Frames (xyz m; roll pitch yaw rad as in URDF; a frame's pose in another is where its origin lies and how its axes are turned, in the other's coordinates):
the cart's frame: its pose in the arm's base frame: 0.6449 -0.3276 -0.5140 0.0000 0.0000 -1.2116
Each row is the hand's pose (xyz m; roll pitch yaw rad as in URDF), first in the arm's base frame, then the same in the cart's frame.
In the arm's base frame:
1: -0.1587 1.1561 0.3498 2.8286 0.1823 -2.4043
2: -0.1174 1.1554 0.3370 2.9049 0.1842 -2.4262
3: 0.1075 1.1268 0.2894 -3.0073 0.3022 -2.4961
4: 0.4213 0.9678 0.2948 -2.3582 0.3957 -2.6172
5: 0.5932 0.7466 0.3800 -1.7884 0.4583 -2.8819
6: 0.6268 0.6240 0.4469 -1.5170 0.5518 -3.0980
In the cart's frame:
1: -1.6715 -0.2308 0.8638 2.8286 0.1823 -1.1927
2: -1.6563 -0.1923 0.8510 2.9049 0.1842 -1.2146
3: -1.5505 0.0082 0.8034 -3.0073 0.3022 -1.2845
4: -1.2913 0.2460 0.8088 -2.3582 0.3957 -1.4056
5: -1.0238 0.3292 0.8940 -1.7884 0.4583 -1.6703
6: -0.8972 0.3176 0.9609 -1.5170 0.5518 -1.8864

